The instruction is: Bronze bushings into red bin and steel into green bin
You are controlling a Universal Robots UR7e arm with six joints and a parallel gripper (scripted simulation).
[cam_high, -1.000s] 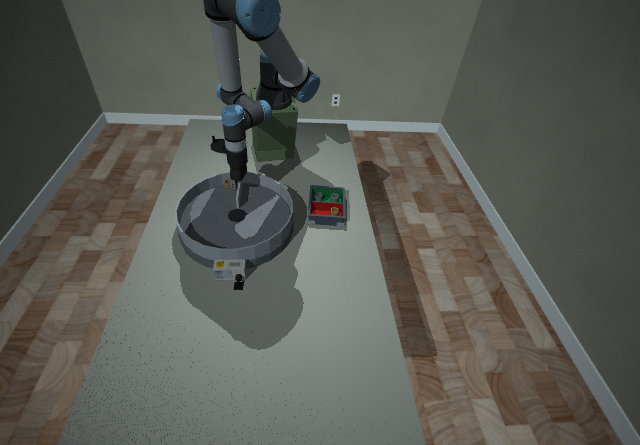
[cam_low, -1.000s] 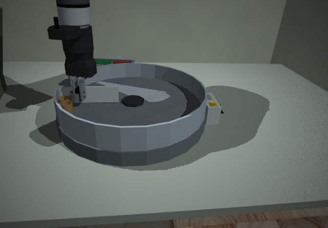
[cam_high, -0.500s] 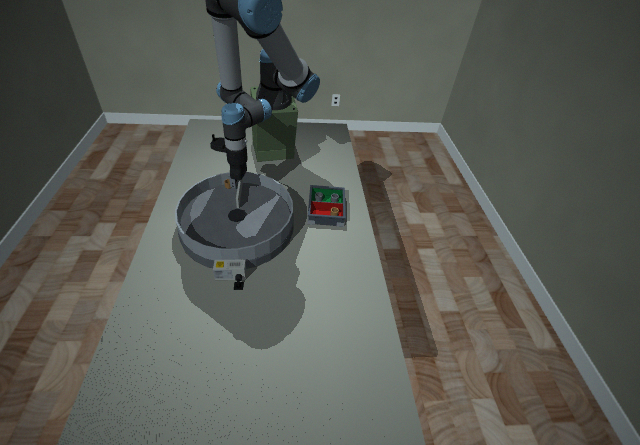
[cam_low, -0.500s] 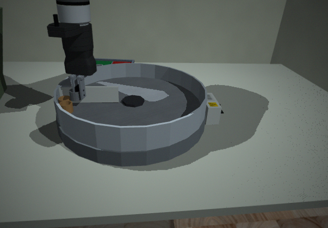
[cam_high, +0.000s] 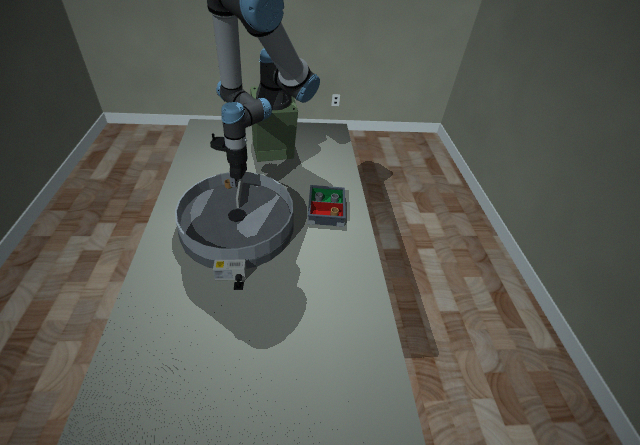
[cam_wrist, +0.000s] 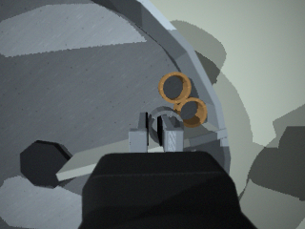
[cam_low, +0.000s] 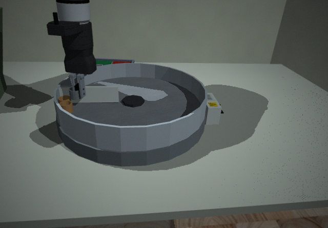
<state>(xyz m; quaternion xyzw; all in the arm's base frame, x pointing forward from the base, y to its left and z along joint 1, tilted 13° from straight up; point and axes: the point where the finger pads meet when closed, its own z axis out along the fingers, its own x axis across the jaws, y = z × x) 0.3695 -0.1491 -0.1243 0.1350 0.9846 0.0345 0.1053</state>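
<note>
The bin is 370 mm to the left of my hand, 80 mm below it and 50 mm ahead of it. Also, from my hand: turntable (150 mm ahead, 50 mm below, 20 mm to the left).
</note>
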